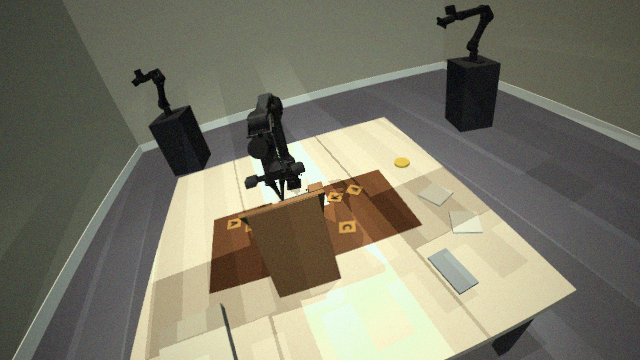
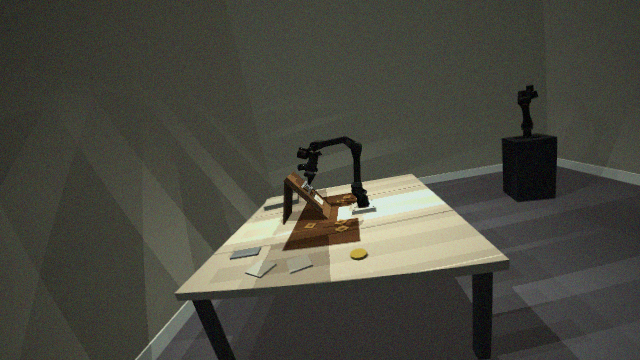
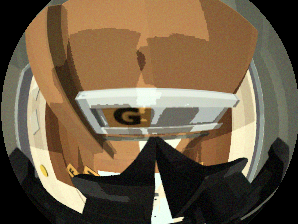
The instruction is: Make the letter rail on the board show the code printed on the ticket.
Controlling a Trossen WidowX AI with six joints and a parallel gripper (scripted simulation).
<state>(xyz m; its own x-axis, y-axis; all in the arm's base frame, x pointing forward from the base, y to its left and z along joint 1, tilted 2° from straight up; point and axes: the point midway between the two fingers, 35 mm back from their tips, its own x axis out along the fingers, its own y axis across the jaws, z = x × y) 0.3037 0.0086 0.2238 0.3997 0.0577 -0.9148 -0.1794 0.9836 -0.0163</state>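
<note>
Now: the orange tile marked g 3 cm to the left of my gripper tip, 3 cm below it and 2 cm ahead of it. The rest, counted from my gripper tip: brown mat (20 cm below, 12 cm behind, 3 cm to the left); white ticket (11 cm below, 3 cm to the right, 3 cm behind); tile marked c (20 cm below, 18 cm to the left, 3 cm behind).
</note>
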